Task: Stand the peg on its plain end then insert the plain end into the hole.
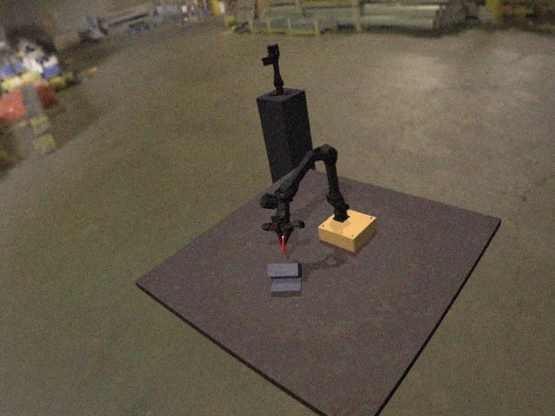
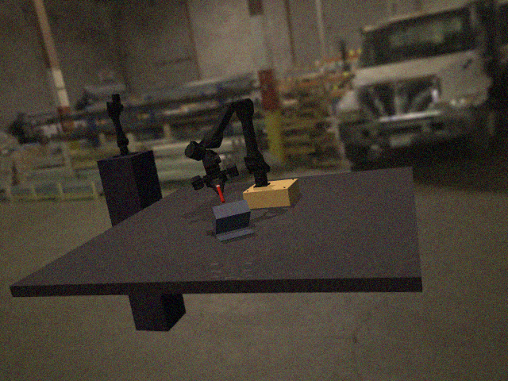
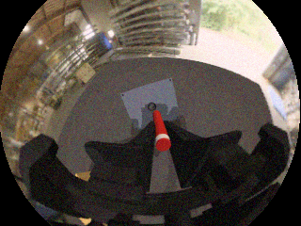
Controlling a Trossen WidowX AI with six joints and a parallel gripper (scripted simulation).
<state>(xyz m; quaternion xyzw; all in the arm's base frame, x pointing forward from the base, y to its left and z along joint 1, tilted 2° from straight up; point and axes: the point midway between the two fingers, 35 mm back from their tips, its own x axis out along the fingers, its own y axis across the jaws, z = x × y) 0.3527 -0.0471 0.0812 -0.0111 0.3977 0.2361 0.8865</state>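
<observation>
My gripper tip is 80 mm above the grey sloped panel, 70 mm short of it and 60 mm to the right of it. The rest, counted from my gripper tip: red peg (10 mm to the right, 10 mm behind, 10 mm above); then low grey foot (140 mm below, 80 mm ahead, 70 mm to the left).
</observation>
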